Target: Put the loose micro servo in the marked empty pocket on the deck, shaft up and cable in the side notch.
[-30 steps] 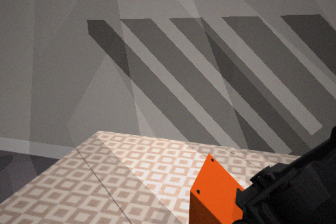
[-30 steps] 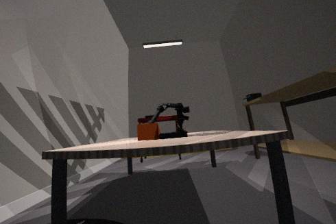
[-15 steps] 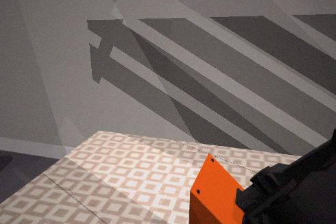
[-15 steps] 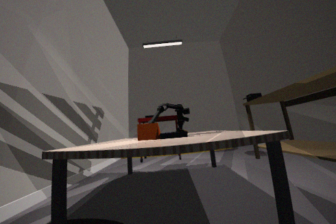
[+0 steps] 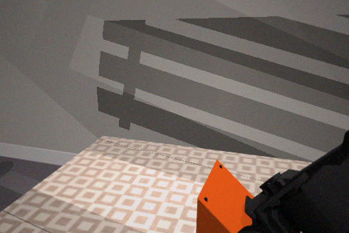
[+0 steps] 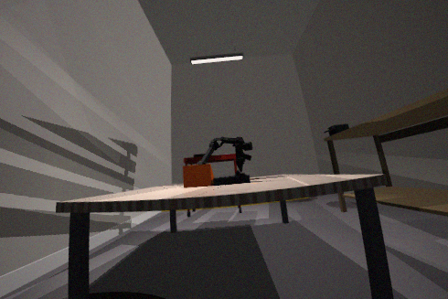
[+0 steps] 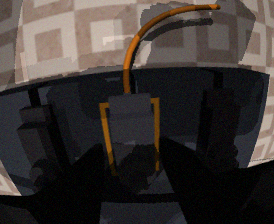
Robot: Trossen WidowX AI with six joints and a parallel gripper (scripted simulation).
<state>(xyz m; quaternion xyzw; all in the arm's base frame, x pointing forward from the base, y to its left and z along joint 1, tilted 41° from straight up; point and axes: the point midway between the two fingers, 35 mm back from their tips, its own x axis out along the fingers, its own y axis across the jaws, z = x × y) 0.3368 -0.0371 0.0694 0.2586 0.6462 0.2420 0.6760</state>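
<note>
Right now the dark grey deck is 12 cm behind my gripper tip and 5 cm below it.
</note>
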